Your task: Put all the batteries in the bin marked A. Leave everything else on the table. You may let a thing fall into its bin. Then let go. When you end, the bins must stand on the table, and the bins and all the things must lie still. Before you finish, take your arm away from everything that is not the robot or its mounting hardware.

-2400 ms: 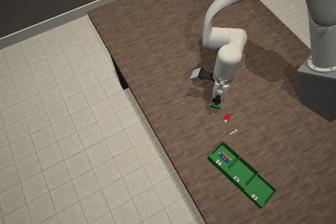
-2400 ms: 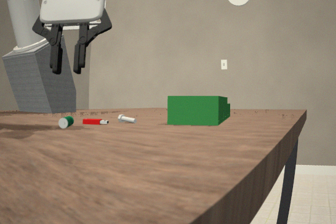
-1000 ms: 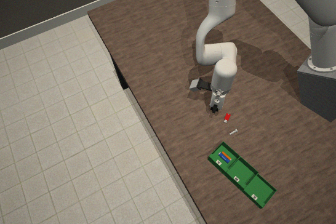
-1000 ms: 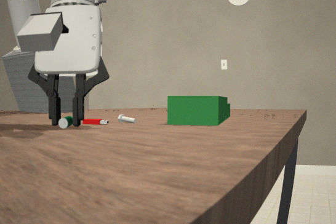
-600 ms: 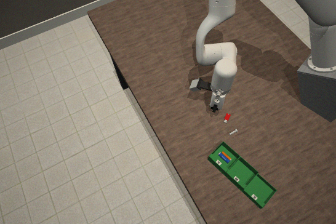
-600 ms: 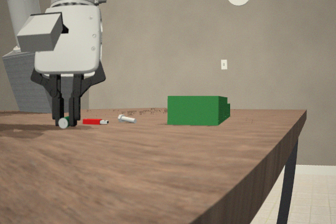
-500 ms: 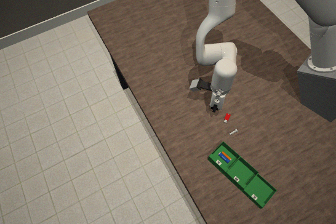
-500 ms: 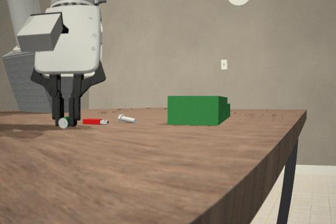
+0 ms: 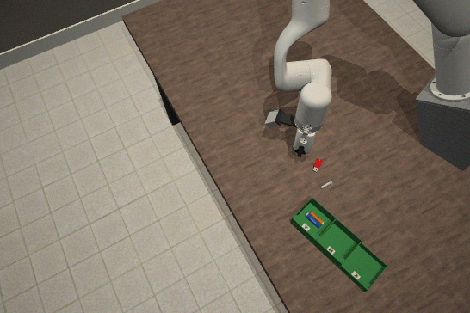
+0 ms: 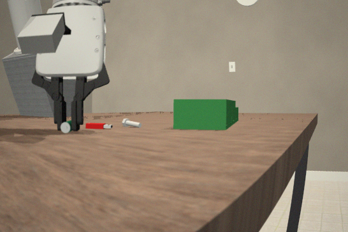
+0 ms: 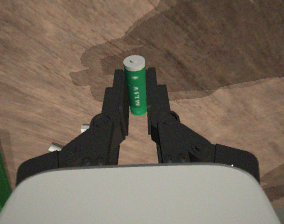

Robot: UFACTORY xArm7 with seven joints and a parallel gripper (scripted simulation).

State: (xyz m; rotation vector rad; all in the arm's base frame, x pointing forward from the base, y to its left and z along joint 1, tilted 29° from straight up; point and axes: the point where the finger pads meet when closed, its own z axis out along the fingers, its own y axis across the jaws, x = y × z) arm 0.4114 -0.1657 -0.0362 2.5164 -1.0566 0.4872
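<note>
My gripper is now 10 cm short of the blue battery, 20 cm to the right of it and 1 cm above it. Also, from my hand: white bolt 13 cm to the left, 2 cm below; green battery 2 cm below; red usb stick 1 cm behind, 7 cm to the left, 2 cm below.
</note>
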